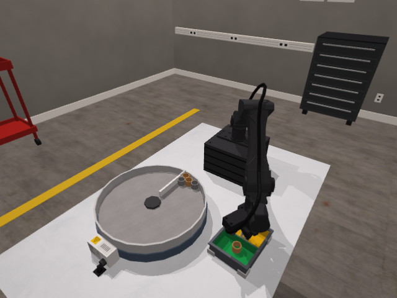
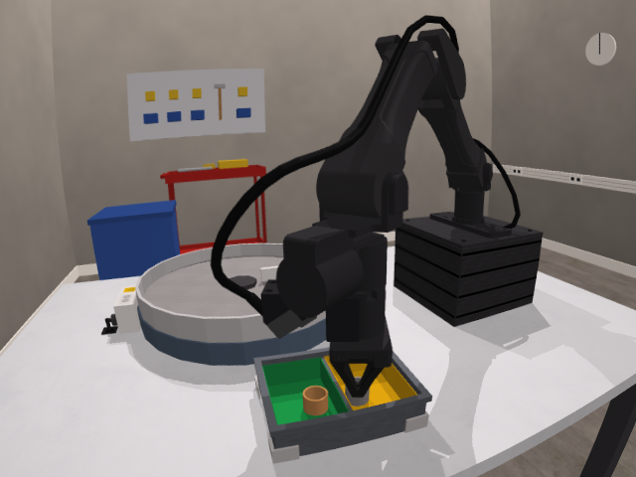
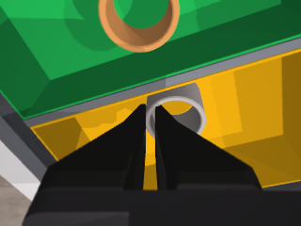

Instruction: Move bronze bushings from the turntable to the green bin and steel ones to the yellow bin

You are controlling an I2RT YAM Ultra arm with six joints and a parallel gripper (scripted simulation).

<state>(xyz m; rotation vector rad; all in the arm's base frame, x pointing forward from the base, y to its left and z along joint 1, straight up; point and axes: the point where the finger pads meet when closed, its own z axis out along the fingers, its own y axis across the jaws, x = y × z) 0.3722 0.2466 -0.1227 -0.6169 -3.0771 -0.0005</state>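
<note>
Right now the yellow bin is 20 mm below my hand, 20 mm behind it and 10 mm to the right of it. Also, from my hand: dark grey tray (20 mm ahead, 10 mm to the right, 10 mm below); then turntable (370 mm to the right, 90 mm ahead, 20 mm above); then green bin (70 mm ahead, 20 mm to the right, 20 mm below).
</note>
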